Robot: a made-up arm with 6 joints.
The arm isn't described. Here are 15 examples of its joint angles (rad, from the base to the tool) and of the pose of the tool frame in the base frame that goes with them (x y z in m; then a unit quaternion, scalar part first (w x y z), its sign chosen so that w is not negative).
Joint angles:
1: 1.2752 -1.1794 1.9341 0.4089 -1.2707 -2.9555
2: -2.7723 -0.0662 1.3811 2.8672 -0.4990 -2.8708
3: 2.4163 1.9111 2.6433 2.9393 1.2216 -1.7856
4: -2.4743 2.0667 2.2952 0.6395 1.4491 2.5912
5: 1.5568 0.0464 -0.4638 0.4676 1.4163 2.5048
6: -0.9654 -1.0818 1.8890 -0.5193 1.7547 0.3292
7: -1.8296 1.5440 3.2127 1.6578 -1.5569 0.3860
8: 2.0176 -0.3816 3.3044 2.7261 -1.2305 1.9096
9: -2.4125 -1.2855 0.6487 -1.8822 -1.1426 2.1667
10: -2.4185 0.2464 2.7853 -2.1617 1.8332 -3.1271
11: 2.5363 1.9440 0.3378 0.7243 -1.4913 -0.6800
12: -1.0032 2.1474 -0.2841 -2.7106 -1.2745 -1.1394
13: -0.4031 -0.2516 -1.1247 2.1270 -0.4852 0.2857
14: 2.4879 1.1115 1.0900 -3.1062 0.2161 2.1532
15: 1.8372 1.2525 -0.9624 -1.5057 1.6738 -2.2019
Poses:
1: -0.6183 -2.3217 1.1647 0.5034 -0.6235 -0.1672 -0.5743
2: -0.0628 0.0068 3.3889 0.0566 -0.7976 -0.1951 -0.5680
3: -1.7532 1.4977 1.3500 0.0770 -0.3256 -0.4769 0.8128
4: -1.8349 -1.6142 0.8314 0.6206 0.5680 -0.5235 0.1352
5: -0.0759 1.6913 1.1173 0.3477 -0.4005 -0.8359 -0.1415
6: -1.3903 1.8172 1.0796 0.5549 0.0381 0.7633 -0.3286
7: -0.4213 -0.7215 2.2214 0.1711 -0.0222 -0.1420 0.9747
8: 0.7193 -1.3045 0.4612 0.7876 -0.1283 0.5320 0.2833
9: 1.2934 0.8958 2.4107 0.2650 -0.9329 0.1447 -0.1960
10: 0.5373 0.7133 2.4595 0.0679 0.1886 0.3553 0.9130
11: -0.6551 0.6328 -1.2626 0.3203 -0.9451 -0.0470 0.0439
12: 0.0182 0.1376 -1.1526 0.7003 -0.5204 0.4167 0.2553
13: 0.9939 -0.5201 0.3603 0.2890 -0.8288 0.4532 0.1555
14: -2.1852 1.6761 1.1088 0.3380 0.0482 0.4645 0.8171
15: 0.1585 0.2618 -0.3331 0.6955 0.6929 0.1176 0.1494
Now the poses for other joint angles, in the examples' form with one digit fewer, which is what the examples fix.
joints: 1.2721 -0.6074 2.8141 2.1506 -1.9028 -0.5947
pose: -0.362 -1.776 0.834 0.255 0.938 0.156 -0.175
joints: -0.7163 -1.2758 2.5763 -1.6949 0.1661 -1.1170
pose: -1.604 1.348 -0.292 0.203 -0.344 -0.006 0.917
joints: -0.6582 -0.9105 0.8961 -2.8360 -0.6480 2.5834
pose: -0.993 0.819 2.883 0.393 -0.326 -0.858 0.052
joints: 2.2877 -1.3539 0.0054 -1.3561 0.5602 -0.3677
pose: 0.480 -0.375 2.599 0.186 -0.799 -0.350 -0.451
